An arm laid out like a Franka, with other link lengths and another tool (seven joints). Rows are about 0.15 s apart.
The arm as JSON. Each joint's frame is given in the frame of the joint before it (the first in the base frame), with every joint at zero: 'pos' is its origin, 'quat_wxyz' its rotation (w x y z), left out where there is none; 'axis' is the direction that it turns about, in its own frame. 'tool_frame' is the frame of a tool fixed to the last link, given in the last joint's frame.
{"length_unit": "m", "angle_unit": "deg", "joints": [
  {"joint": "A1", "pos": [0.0, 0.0, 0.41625], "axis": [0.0, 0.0, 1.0]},
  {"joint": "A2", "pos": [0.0, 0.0, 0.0], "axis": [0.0, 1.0, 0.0]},
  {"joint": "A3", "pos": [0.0, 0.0, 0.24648], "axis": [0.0, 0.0, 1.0]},
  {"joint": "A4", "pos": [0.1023, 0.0, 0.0], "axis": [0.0, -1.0, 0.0]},
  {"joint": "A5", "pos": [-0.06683, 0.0, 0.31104], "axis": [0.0, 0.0, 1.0]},
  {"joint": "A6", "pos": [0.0, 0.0, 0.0], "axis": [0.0, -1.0, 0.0]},
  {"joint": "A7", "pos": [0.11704, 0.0, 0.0], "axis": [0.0, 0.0, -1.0]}
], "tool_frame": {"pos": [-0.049, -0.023, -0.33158], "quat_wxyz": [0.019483, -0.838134, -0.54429, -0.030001]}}
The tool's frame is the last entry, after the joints.
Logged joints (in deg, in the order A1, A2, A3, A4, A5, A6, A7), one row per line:
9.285, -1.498, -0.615, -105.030, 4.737, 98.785, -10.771
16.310, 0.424, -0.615, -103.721, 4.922, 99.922, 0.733
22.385, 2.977, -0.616, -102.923, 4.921, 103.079, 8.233
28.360, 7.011, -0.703, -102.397, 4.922, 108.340, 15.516
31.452, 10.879, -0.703, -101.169, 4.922, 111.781, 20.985
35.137, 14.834, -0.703, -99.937, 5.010, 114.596, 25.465
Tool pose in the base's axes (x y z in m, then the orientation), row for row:
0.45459, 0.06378, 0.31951, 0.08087, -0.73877, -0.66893, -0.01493
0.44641, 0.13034, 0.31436, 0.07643, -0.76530, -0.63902, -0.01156
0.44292, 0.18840, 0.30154, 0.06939, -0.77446, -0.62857, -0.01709
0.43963, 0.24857, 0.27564, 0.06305, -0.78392, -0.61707, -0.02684
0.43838, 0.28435, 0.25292, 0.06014, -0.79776, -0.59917, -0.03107
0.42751, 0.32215, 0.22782, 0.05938, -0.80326, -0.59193, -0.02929
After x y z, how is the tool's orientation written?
As a quaternion, w x y z.
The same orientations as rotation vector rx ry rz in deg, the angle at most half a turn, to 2 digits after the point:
-126.54, -114.58, -2.56
-131.43, -109.74, -1.99
-133.56, -108.40, -2.95
-135.71, -106.82, -4.65
-138.35, -103.91, -5.39
-139.36, -102.70, -5.08

